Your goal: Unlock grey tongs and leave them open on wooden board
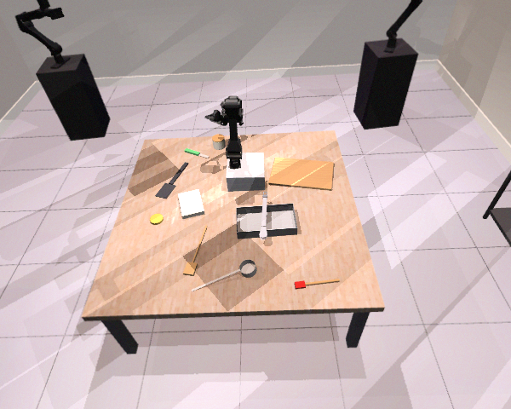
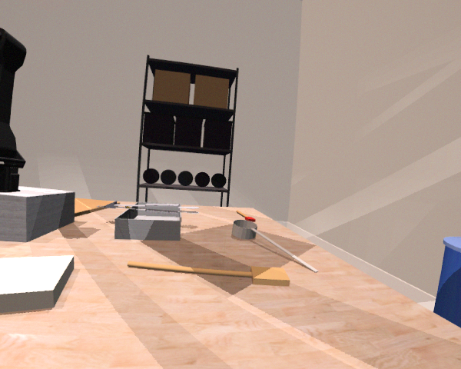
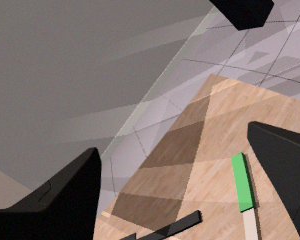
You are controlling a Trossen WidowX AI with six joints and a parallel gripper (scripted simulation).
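Now: the roasting tin 680 mm ahead of my gripper tip, 250 mm to the left of it and 220 mm below it. From my gripper tip the other things lie so: black spatula: 260 mm ahead, 250 mm to the right, 240 mm below; then block: 480 mm ahead, 140 mm to the right, 230 mm below; then jar: 40 mm behind, 50 mm to the left, 210 mm below.
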